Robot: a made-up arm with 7 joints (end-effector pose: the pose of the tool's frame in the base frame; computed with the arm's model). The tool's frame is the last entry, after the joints. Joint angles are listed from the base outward.
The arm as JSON. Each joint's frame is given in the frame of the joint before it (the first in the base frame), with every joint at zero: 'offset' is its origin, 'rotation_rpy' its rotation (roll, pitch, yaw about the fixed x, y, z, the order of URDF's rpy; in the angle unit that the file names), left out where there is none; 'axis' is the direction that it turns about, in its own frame. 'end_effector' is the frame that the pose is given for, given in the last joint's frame.
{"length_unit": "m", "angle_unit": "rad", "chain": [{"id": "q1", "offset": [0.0, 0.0, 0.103], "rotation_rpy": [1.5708, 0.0, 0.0], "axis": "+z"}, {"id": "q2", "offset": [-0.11, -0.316, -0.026], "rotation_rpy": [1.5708, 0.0, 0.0], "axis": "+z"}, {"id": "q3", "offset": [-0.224, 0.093, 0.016], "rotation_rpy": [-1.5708, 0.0, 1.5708], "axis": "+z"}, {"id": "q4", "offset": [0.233, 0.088, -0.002], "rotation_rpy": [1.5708, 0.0, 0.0], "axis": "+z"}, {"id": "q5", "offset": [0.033, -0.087, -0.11], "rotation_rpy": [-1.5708, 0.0, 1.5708], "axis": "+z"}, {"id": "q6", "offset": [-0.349, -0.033, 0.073], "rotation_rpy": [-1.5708, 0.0, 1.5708], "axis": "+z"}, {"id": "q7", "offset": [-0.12, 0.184, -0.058], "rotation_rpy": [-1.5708, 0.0, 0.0], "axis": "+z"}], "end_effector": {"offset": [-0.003, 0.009, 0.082], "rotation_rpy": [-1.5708, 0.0, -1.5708]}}
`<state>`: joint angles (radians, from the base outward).
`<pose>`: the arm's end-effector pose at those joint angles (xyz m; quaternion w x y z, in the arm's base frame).
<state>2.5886 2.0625 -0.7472 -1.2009 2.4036 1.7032 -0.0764</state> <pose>0.5662 0.7514 0.3179 0.3457 0.7535 -0.0537 0.5567</pose>
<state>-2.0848 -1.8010 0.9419 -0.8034 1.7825 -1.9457 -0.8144</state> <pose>-0.3992 0.0245 0.2104 0.0919 -0.5274 -0.5961 0.5984</pose>
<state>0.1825 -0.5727 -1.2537 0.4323 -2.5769 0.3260 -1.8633</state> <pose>0.0988 -0.7634 -0.4087 0.8756 0.4496 -0.1697 0.0487</pose>
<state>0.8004 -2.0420 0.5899 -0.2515 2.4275 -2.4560 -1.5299</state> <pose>0.4543 -0.0936 -0.0464 0.6544 0.5391 0.2813 0.4495</pose>
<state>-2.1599 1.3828 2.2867 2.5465 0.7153 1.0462 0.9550</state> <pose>0.1743 0.2924 0.2742 0.6908 -0.2858 -0.4548 0.4840</pose>
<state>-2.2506 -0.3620 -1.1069 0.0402 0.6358 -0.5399 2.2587</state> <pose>-0.6581 -0.2512 0.5134 0.8573 0.1488 0.2682 -0.4134</pose>
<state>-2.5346 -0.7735 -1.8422 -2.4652 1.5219 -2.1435 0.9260</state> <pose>0.1997 -0.3599 0.6981 0.7713 0.0440 -0.5256 0.3562</pose>
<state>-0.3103 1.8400 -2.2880 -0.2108 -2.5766 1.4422 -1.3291</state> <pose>-0.7366 0.3797 -0.5251 0.2567 -0.4493 -0.7840 -0.3430</pose>
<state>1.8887 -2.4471 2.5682 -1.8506 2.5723 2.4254 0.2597</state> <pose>0.1622 -0.6041 0.1370 0.4857 -0.0818 0.8701 0.0183</pose>
